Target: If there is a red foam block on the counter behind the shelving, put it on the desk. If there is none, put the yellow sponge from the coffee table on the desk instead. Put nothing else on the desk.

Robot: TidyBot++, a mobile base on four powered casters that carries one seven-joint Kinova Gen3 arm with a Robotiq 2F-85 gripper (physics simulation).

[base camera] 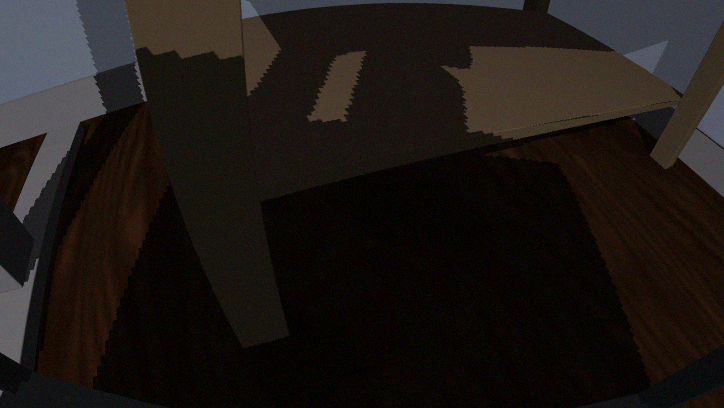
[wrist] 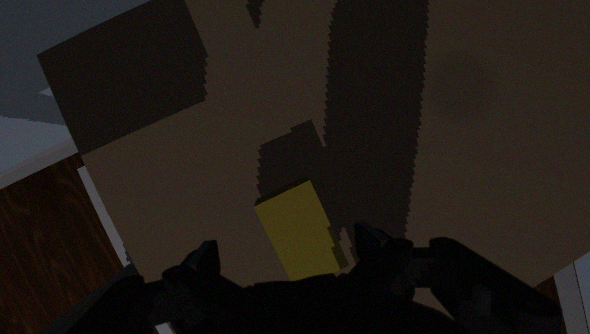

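Observation:
My gripper (wrist: pixel 288 246) is in view, as is a yellow sponge (wrist: pixel 292 216). The yellow sponge is out of frame in the base camera view. A coffee table (base camera: pixel 245 110) is visible; the same coffee table (wrist: pixel 461 126) is seen again.

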